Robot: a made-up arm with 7 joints. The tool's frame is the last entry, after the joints. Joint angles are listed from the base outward.
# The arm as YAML. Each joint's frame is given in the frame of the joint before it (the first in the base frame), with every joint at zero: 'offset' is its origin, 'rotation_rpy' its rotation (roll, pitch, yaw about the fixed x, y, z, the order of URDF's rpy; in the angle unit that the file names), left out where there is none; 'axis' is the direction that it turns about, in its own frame. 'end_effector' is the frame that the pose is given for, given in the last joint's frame.
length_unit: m
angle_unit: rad
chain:
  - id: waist
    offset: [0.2, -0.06, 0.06]
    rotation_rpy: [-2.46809, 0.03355, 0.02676]
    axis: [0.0, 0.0, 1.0]
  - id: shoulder
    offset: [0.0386, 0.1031, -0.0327]
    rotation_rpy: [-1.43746, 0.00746, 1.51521]
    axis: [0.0, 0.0, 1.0]
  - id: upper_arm
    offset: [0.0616, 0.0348, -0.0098]
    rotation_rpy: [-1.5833, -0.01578, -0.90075]
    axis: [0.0, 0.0, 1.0]
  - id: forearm
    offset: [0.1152, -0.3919, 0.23]
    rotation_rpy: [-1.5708, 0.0, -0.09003]
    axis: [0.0, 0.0, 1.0]
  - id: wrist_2
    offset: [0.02, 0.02, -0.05]
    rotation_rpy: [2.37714, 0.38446, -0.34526]
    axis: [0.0, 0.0, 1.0]
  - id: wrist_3
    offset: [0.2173, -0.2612, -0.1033]
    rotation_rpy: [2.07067, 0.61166, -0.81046]
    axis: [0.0, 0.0, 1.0]
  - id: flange
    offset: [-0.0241, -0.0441, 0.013]
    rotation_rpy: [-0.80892, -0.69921, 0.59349]
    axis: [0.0, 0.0, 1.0]
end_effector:
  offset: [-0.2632, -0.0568, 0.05]
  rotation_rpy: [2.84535, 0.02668, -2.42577]
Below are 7 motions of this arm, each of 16 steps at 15 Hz.
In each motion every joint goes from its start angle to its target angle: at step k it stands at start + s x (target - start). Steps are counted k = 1, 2, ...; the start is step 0. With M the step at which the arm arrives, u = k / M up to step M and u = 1 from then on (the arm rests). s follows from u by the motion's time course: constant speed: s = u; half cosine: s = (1 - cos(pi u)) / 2; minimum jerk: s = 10 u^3 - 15 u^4 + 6 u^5.
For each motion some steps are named. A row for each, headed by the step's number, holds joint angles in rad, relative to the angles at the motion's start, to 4 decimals.
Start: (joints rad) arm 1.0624 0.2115 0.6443 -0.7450 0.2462 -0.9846 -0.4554
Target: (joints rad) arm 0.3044 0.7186 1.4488 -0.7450 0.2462 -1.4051 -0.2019
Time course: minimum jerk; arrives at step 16
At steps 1, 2, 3, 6, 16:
1: -0.0017 0.0011 0.0018 0.0000 0.0000 -0.0009 0.0006
2: -0.0122 0.0081 0.0129 0.0000 0.0000 -0.0067 0.0041
3: -0.0370 0.0247 0.0392 0.0000 0.0000 -0.0205 0.0124
6: -0.2086 0.1396 0.2214 0.0000 0.0000 -0.1157 0.0698
16: -0.7580 0.5071 0.8045 0.0000 0.0000 -0.4205 0.2535

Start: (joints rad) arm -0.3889 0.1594 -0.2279 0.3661 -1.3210 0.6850 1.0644
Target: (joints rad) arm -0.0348 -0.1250 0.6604 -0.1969 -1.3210 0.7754 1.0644
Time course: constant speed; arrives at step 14
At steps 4, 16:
4: 0.1012 -0.0813 0.2538 -0.1609 0.0000 0.0258 0.0000
16: 0.3541 -0.2844 0.8883 -0.5630 0.0000 0.0904 0.0000

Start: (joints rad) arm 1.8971 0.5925 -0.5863 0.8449 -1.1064 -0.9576 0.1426
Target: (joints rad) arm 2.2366 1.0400 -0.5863 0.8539 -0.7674 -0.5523 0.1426
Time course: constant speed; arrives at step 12
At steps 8, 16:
8: 0.2263 0.2983 0.0000 0.0060 0.2260 0.2702 0.0000
16: 0.3395 0.4475 0.0000 0.0090 0.3390 0.4053 0.0000

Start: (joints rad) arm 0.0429 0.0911 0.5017 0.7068 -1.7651 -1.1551 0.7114
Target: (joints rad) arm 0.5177 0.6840 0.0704 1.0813 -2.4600 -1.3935 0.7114
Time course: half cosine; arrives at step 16
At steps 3, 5, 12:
3: 0.0400 0.0500 -0.0363 0.0316 -0.0586 -0.0201 0.0000
5: 0.1055 0.1318 -0.0958 0.0832 -0.1544 -0.0530 0.0000
12: 0.4053 0.5061 -0.3681 0.3197 -0.5931 -0.2035 0.0000

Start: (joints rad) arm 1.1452 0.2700 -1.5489 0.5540 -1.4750 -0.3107 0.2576
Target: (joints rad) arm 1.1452 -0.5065 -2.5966 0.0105 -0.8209 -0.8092 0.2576
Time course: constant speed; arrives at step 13
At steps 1, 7, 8, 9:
1: 0.0000 -0.0597 -0.0806 -0.0418 0.0503 -0.0383 0.0000
7: 0.0000 -0.4181 -0.5641 -0.2927 0.3522 -0.2684 0.0000
8: 0.0000 -0.4778 -0.6447 -0.3345 0.4025 -0.3068 0.0000
9: 0.0000 -0.5376 -0.7253 -0.3763 0.4528 -0.3451 0.0000

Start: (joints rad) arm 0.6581 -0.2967 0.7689 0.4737 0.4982 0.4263 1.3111
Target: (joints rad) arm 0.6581 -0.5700 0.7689 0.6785 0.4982 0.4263 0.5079
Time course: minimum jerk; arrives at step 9
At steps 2, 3, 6, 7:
2: 0.0000 -0.0209 0.0000 0.0156 0.0000 0.0000 -0.0614
3: 0.0000 -0.0574 0.0000 0.0430 0.0000 0.0000 -0.1686
6: 0.0000 -0.2159 0.0000 0.1618 0.0000 0.0000 -0.6346
7: 0.0000 -0.2524 0.0000 0.1892 0.0000 0.0000 -0.7418

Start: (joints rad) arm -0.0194 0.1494 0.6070 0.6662 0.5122 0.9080 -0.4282
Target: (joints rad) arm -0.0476 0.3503 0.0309 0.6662 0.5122 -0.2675 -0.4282
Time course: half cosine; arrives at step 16
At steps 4, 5, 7, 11, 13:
4: -0.0041 0.0294 -0.0844 0.0000 0.0000 -0.1721 0.0000
5: -0.0063 0.0446 -0.1280 0.0000 0.0000 -0.2612 0.0000
7: -0.0113 0.0809 -0.2319 0.0000 0.0000 -0.4731 0.0000
11: -0.0219 0.1563 -0.4481 0.0000 0.0000 -0.9143 0.0000
13: -0.0258 0.1840 -0.5276 0.0000 0.0000 -1.0764 0.0000

